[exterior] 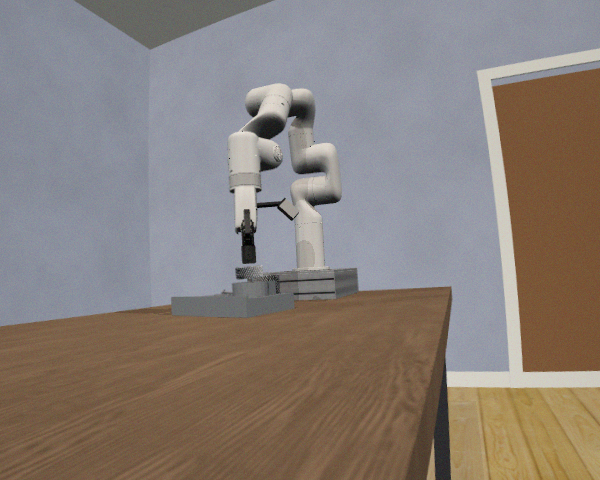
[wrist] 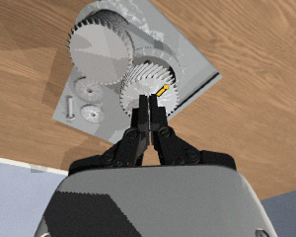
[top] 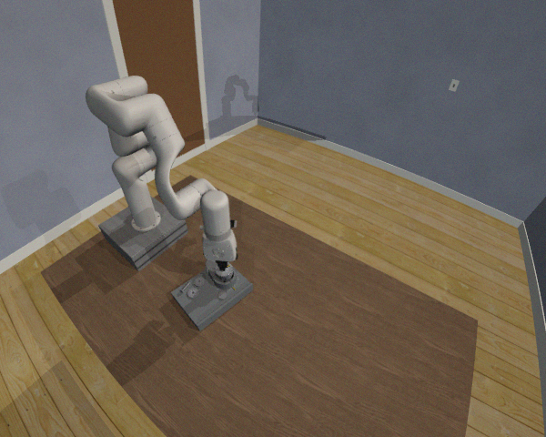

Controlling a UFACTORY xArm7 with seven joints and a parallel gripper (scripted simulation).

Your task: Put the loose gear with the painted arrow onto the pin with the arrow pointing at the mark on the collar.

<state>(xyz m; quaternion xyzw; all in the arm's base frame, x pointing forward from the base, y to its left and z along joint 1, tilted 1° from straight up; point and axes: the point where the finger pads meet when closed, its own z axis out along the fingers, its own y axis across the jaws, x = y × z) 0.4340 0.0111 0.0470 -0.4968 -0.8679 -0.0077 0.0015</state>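
Now: hand 40 mm above the gear. From my hand the other things lie so: short peg 90 mm behind, 120 mm to the right, 90 mm below.
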